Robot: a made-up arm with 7 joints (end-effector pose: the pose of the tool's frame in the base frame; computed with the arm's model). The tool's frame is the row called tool.
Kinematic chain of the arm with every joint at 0, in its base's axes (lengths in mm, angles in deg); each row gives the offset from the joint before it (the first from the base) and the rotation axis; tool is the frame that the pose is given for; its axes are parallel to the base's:
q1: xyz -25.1 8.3 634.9 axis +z
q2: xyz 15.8 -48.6 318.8 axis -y
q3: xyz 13 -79.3 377.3 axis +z
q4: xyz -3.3 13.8 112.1 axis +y
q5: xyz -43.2 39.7 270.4 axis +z
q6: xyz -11 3.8 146.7 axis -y
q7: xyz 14 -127.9 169.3 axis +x
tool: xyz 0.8 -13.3 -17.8
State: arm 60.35 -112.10 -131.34 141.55 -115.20 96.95 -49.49
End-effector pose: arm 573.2 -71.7 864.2 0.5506 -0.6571 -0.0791 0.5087
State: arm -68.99 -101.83 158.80 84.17 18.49 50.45 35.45
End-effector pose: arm 380.2 -631.7 1231.5 0.6771 0.0723 0.7095 0.1815
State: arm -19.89 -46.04 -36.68 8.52 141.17 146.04 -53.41
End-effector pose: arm 581.6 -380.3 1322.4 0.4490 -0.4306 -0.4656 0.6295
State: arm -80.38 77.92 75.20 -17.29 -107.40 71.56 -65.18
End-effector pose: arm -503.4 883.8 843.3 0.4034 0.4818 0.7427 0.2315
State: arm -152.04 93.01 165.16 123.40 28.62 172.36 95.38
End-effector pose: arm 276.6 178.3 736.2 0.5138 0.1442 -0.2420 0.8103
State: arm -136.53 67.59 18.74 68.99 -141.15 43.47 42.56
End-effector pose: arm 491.4 184.6 1597.6 0.6072 -0.0340 0.6455 0.4621
